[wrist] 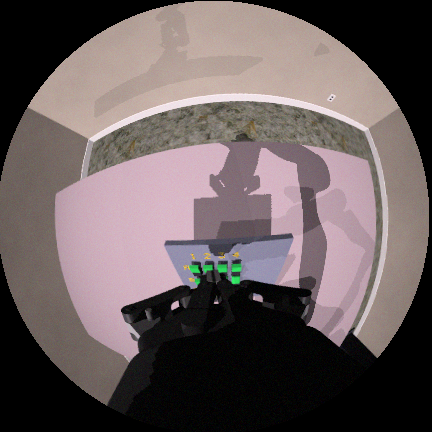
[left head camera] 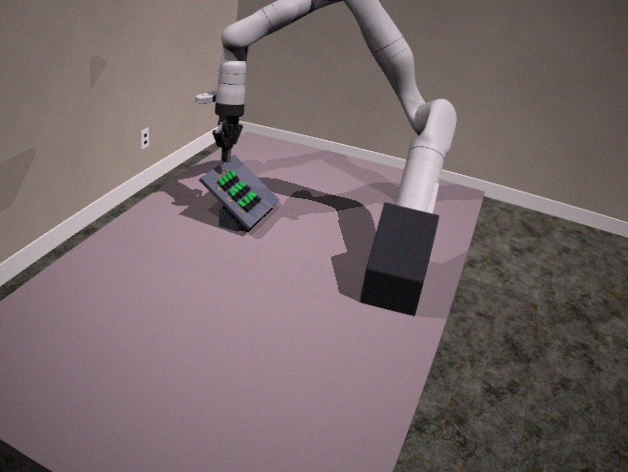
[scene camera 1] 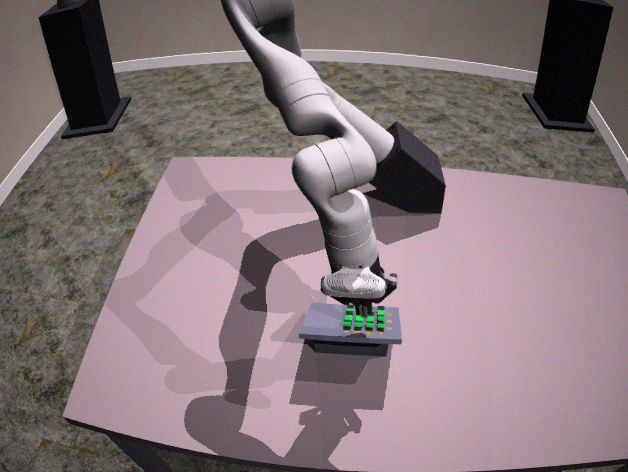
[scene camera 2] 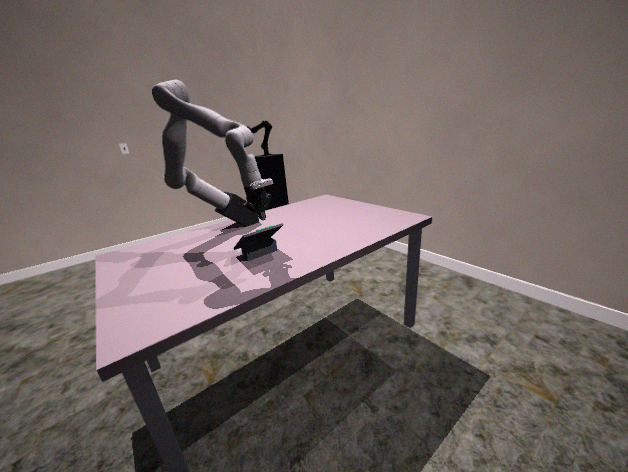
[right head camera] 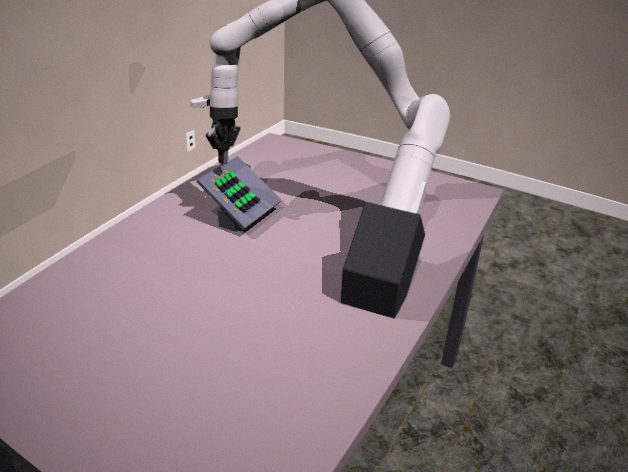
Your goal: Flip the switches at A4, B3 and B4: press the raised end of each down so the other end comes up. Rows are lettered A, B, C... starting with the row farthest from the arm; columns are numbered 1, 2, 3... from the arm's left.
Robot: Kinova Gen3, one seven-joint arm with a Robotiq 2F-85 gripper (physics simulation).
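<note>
The tilted grey-blue switch panel (left head camera: pixel 253 180) (right head camera: pixel 253 181) (scene camera 1: pixel 324 319) (wrist: pixel 270 260) carries rows of green-and-black rocker switches with yellow labels. Switch A4 (scene camera 1: pixel 347 324) (wrist: pixel 236 267) is visible; its tilt is too small to tell. Switch B4 (scene camera 1: pixel 347 319) (wrist: pixel 235 280) is partly visible in the wrist view. Switch B3 (scene camera 1: pixel 358 319) shows in scene camera 1, but the fingers mostly cover it in the wrist view. My gripper (left head camera: pixel 226 159) (right head camera: pixel 223 162) (scene camera 1: pixel 363 313) (scene camera 2: pixel 262 218) (wrist: pixel 212 277) is shut and empty, pointing down over the panel near the middle columns. Contact with a switch cannot be told.
The panel stands on a dark support on the pink table (left head camera: pixel 203 329) (right head camera: pixel 177 329) (scene camera 1: pixel 482 380) (scene camera 2: pixel 345 218). The arm's black base block (left head camera: pixel 401 253) (right head camera: pixel 380 253) (scene camera 1: pixel 416 177) is on the table. Black pedestals (scene camera 1: pixel 76 65) (scene camera 1: pixel 573 60) (scene camera 2: pixel 274 177) stand beyond it.
</note>
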